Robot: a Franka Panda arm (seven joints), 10 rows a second.
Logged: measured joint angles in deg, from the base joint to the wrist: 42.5, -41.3, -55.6, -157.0, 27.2, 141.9, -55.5; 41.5, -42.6, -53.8, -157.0, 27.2, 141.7, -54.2; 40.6, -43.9, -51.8, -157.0, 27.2, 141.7, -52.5; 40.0, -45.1, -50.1, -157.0, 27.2, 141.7, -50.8; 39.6, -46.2, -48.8, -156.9, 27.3, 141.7, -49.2; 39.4, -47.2, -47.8, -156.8, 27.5, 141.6, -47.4; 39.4, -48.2, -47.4, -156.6, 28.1, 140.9, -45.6; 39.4, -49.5, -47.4, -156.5, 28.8, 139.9, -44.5; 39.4, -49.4, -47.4, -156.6, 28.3, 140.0, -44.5; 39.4, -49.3, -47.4, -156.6, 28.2, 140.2, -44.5; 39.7, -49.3, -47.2, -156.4, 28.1, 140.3, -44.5; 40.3, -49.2, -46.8, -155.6, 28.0, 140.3, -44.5; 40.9, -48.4, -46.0, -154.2, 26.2, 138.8, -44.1
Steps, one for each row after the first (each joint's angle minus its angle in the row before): -1.0, -1.3, 1.8, 0.0, 0.0, -0.2, 1.3; -0.9, -1.3, 2.0, 0.0, 0.0, 0.0, 1.7; -0.6, -1.2, 1.7, 0.0, 0.0, 0.0, 1.7; -0.4, -1.1, 1.3, 0.1, 0.1, 0.0, 1.6; -0.2, -1.0, 1.0, 0.1, 0.2, -0.1, 1.8; 0.0, -1.0, 0.4, 0.2, 0.6, -0.7, 1.8; 0.0, -1.3, 0.0, 0.1, 0.7, -1.0, 1.1; 0.0, 0.1, 0.0, -0.1, -0.5, 0.1, 0.0; 0.0, 0.1, 0.0, 0.0, -0.1, 0.2, 0.0; 0.3, 0.0, 0.2, 0.2, -0.1, 0.1, 0.0; 0.6, 0.1, 0.4, 0.8, -0.1, 0.0, 0.0; 0.6, 0.8, 0.8, 1.4, -1.8, -1.5, 0.4
